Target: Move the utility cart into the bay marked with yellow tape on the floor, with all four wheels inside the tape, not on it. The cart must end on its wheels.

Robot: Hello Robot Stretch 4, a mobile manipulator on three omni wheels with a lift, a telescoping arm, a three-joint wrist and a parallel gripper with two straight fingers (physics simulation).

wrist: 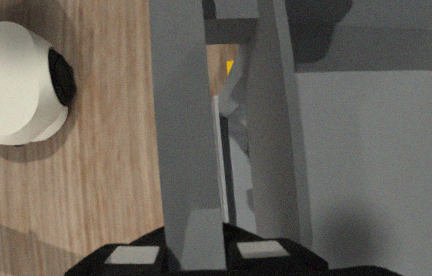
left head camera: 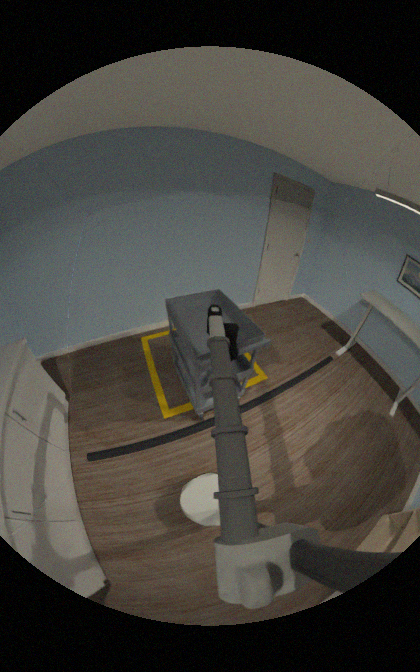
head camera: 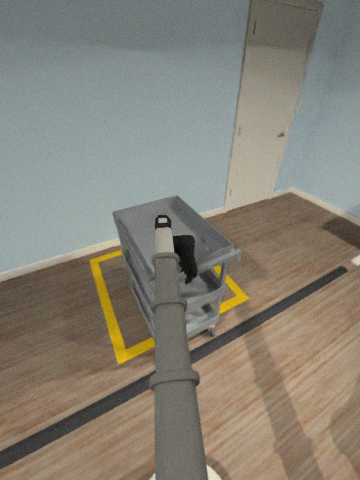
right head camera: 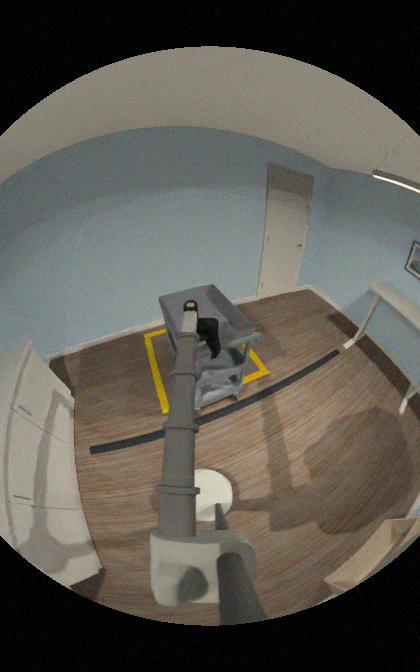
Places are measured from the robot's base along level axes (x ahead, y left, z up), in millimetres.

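Pixels of known places: gripper, fingertip midpoint: (head camera: 186, 281) (right head camera: 212, 356); robot's base, origin of the base link: (left head camera: 209, 498) (right head camera: 203, 493).
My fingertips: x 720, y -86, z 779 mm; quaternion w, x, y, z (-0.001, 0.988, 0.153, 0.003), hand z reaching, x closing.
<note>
Ahead of a thing's pixels: the offset from my fingertips to its top centre. "spot": to the spot under its first point. Level surfaces: height alone.
The grey utility cart (head camera: 135, 230) (left head camera: 190, 320) (right head camera: 172, 310) (wrist: 365, 150) stands upright, its far part over the bay of yellow tape {spot: dx +479, dy +611, dz -806 mm} (head camera: 106, 305) (left head camera: 156, 372) (right head camera: 156, 372). Its near wheels stand just outside the bay's near tape line, between that line and a dark floor strip. The far wheels are hidden. My gripper (head camera: 190, 276) (left head camera: 234, 354) (right head camera: 215, 353) (wrist: 197, 240) is shut on the cart's handle bar {spot: dx -25, dy +64, dz +57 mm} (wrist: 187, 125) at the near end. The arm hides part of the near tape in the head view.
The dark strip (head camera: 265, 317) (left head camera: 150, 443) (right head camera: 290, 382) crosses the floor on the near side of the bay. A blue wall and a door (head camera: 270, 100) are behind. White cabinets (left head camera: 35, 450) stand left, a white table {dz +144 mm} (right head camera: 395, 300) right, a tan box (right head camera: 375, 555) near right.
</note>
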